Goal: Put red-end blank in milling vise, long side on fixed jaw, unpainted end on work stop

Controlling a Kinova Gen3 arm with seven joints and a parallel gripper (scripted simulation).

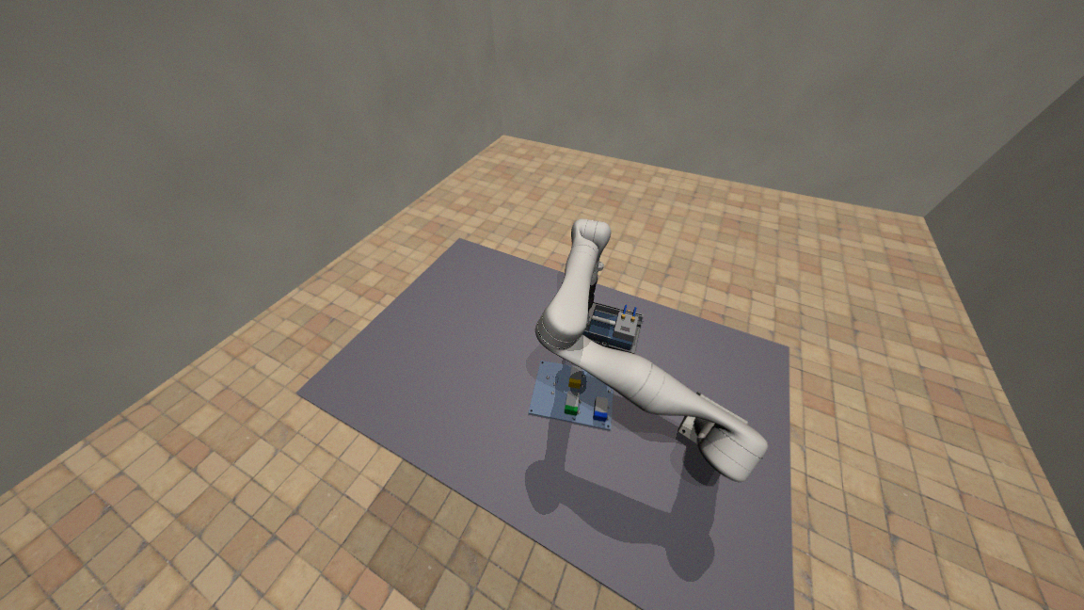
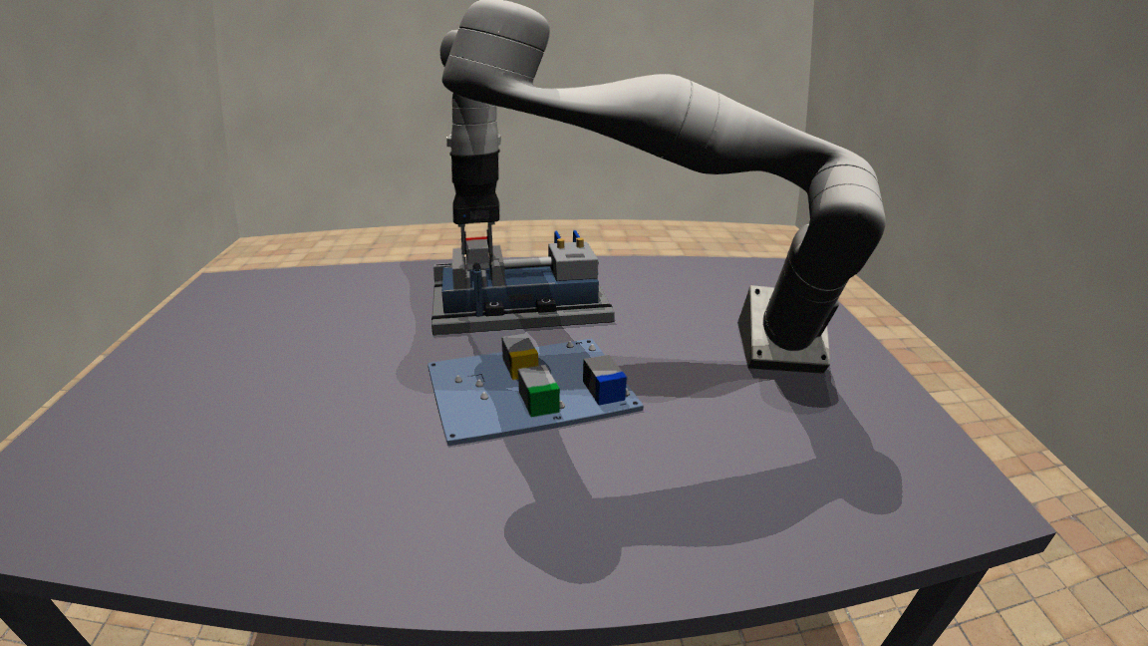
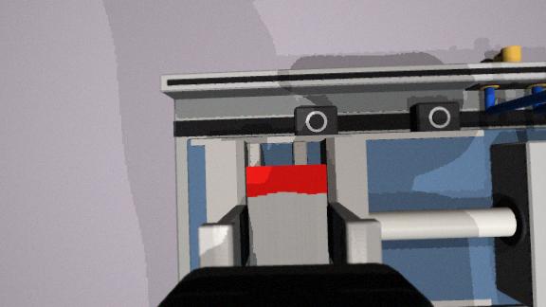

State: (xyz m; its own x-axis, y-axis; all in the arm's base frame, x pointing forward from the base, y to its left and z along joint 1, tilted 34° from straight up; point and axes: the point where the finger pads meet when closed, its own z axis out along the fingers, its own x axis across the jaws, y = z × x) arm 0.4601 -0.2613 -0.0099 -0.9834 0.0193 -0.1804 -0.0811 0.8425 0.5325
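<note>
My gripper is now 40 mm above the fixed jaw, 30 mm short of it and 10 mm to the right of it. The rest, counted from my hand: work stop 50 mm to the left, 30 mm below; then sliding jaw 40 mm below, 30 mm behind; then red-ended blank 20 mm below.
</note>
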